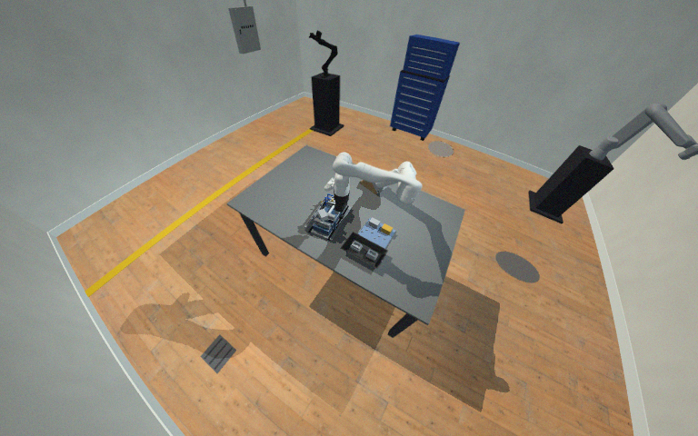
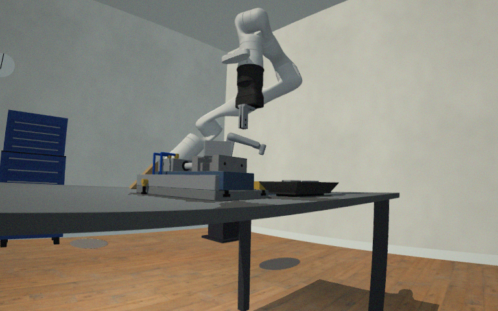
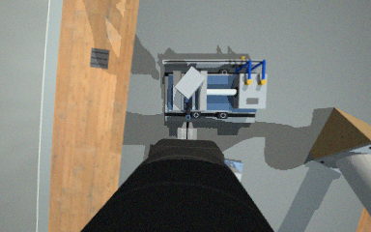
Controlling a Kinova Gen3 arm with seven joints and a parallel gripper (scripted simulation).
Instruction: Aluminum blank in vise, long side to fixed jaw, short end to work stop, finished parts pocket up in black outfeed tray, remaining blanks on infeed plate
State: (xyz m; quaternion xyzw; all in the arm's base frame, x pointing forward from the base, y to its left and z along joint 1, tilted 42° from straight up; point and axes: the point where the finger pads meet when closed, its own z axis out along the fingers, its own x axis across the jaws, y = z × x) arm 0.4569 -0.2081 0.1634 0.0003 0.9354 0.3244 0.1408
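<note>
Now: the gray blank 9 cm to the right of my hand, 8 cm below it and 1 cm ahead of it. Also, from my hand: yellow brass blank 27 cm to the left, 17 cm below, 17 cm behind.
</note>
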